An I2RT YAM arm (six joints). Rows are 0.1 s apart.
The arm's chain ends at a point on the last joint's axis. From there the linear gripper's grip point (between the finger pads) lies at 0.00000 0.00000 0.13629 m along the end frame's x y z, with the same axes.
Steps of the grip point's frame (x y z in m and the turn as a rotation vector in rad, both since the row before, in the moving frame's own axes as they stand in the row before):
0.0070 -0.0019 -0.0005 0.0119 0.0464 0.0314
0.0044 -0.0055 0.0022 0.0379 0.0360 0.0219
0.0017 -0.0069 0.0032 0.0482 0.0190 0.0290
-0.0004 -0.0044 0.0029 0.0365 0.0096 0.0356
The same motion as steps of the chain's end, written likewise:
0.0007 -0.0004 -0.0003 0.0119 0.0464 0.0314
-0.0006 -0.0004 0.0024 0.0379 0.0360 0.0219
-0.0010 -0.0004 0.0034 0.0482 0.0190 0.0290
-0.0018 0.0005 0.0030 0.0365 0.0096 0.0356

